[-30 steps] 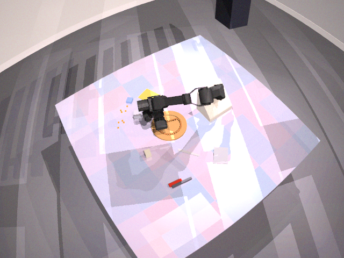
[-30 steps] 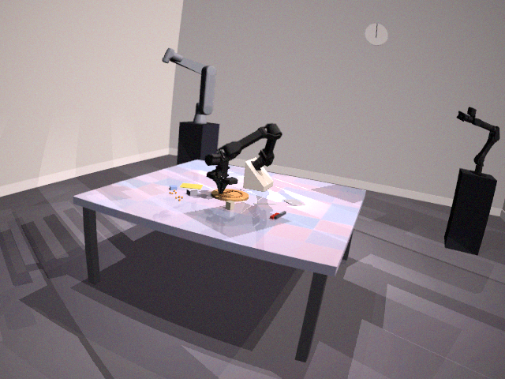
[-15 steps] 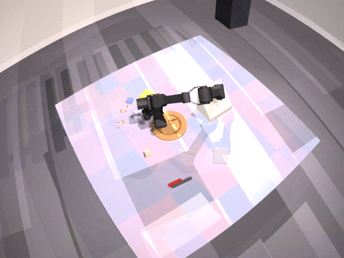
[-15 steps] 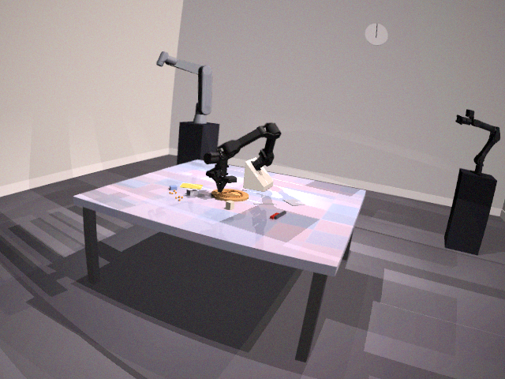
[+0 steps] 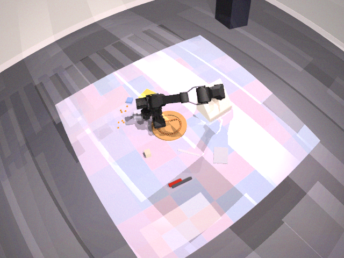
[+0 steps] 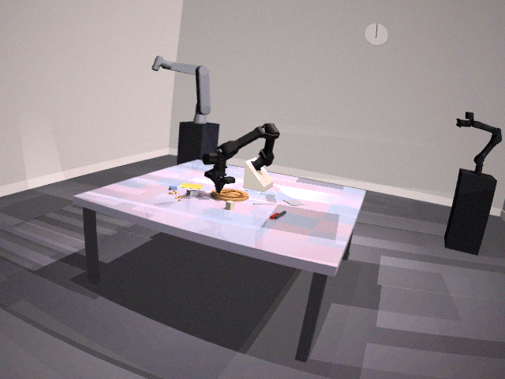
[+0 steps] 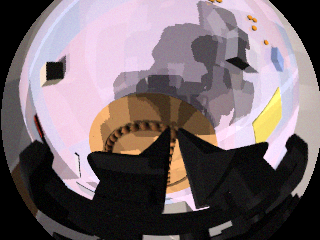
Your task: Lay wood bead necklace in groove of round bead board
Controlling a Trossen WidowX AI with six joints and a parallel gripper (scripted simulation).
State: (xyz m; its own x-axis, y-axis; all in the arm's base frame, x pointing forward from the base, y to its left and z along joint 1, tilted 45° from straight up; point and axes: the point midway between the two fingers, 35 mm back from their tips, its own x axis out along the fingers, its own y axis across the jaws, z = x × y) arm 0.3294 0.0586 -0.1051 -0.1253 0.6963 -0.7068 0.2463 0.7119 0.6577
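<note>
Now: gripper tip 5 cm past the round bead board, 4 cm to the right of it and 1 cm above it. Also, from my gripper tip: cream cube 16 cm to the left, 14 cm ahead; white block 11 cm to the right, 8 cm ahead, 1 cm below; yellow sheet 21 cm to the right, 5 cm behind, 2 cm below.
</note>
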